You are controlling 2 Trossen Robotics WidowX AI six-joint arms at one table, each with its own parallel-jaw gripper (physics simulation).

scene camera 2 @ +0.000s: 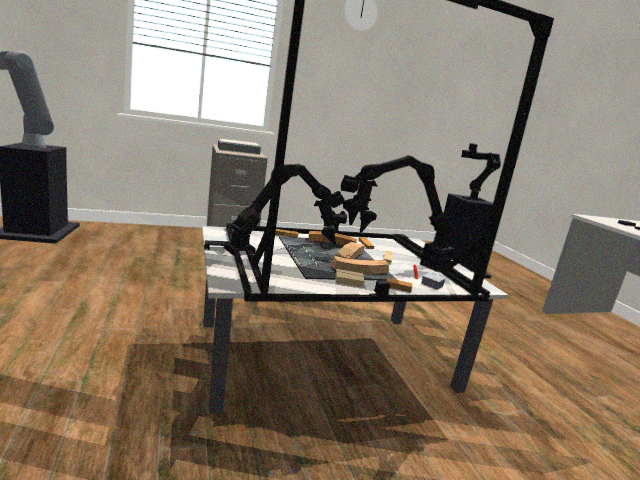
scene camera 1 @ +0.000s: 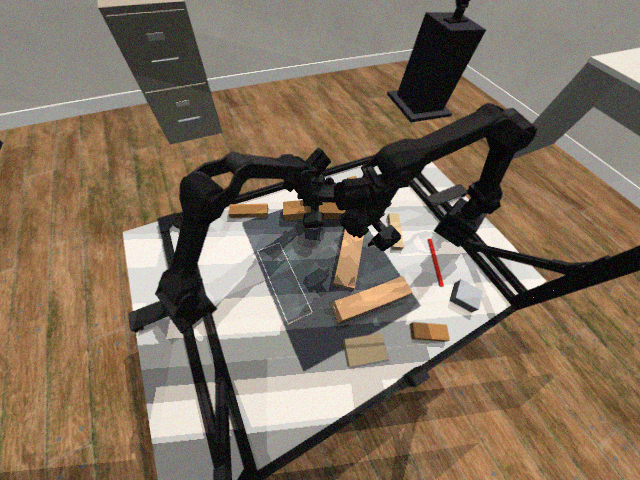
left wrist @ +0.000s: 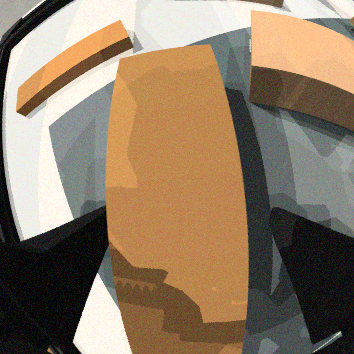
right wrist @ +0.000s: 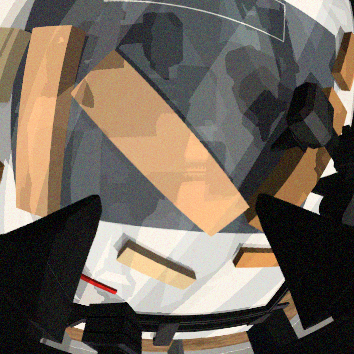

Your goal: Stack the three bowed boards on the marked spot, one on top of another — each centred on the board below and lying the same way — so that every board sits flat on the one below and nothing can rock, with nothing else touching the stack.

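Frame: origin at the left arm's base, x ahead, y left, z up, level; millimetres.
Seen in the pictures: left gripper, fingertip midpoint: (scene camera 2: pixel 336 241) (scene camera 1: pixel 323 212) (left wrist: pixel 194 215) (right wrist: pixel 289 168); right gripper, fingertip midpoint: (scene camera 2: pixel 355 228) (right wrist: pixel 180 202); left arm's base at its link origin: (scene camera 2: pixel 239 244) (scene camera 1: pixel 187 305); right arm's base at its link origin: (scene camera 2: pixel 439 245) (scene camera 1: pixel 468 213) (right wrist: pixel 111 350).
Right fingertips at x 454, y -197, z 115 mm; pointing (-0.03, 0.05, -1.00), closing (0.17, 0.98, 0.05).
Offsets run from my right fingertips to a thing's top centre. "pt": to the spot under its first point. Level surfaces: height alone.
One bowed board {dx +35, dy +190, dz -89 mm} (scene camera 1: pixel 294 209) (left wrist: pixel 175 165) lies at the dark mat's back edge; my open, empty left gripper (scene camera 2: pixel 333 227) (left wrist: pixel 189 210) has its fingers at either side of it in its wrist view. How low they reach is unclear. A second board {dx -8, dy -2, dz -87 mm} (scene camera 1: pixel 349 263) (scene camera 2: pixel 350 251) (right wrist: pixel 160 142) lies mid-mat. A third {dx -74, dy -144, dz -87 mm} (scene camera 1: pixel 372 299) (scene camera 2: pixel 361 266) (right wrist: pixel 42 120) lies near the mat's front right, curved side faces showing. My right gripper (scene camera 1: pixel 373 233) (scene camera 2: pixel 357 223) (right wrist: pixel 180 202) is open and empty, above the table behind the middle board. The marked outline {pt dx -252, dy +87, dz -136 mm} (scene camera 1: pixel 272 287) holds no board.
Around the mat {dz -136 mm} (scene camera 1: pixel 307 351) lie orange blocks {dx -134, dy +354, dz -115 mm} (scene camera 1: pixel 248 210) {dx -19, dy -322, dz -118 mm} (scene camera 1: pixel 429 331) {dx +238, dy +157, dz -127 mm} (scene camera 2: pixel 366 242), a pale block (scene camera 1: pixel 395 231), a tan block {dx -189, dy -217, dz -106 mm} (scene camera 1: pixel 365 350), a red rod {dx +200, dy -218, dz -136 mm} (scene camera 1: pixel 435 262) and a grey block {dx +157, dy -349, dz -106 mm} (scene camera 1: pixel 466 295). Both grippers are close together. Black frame bars edge the table.
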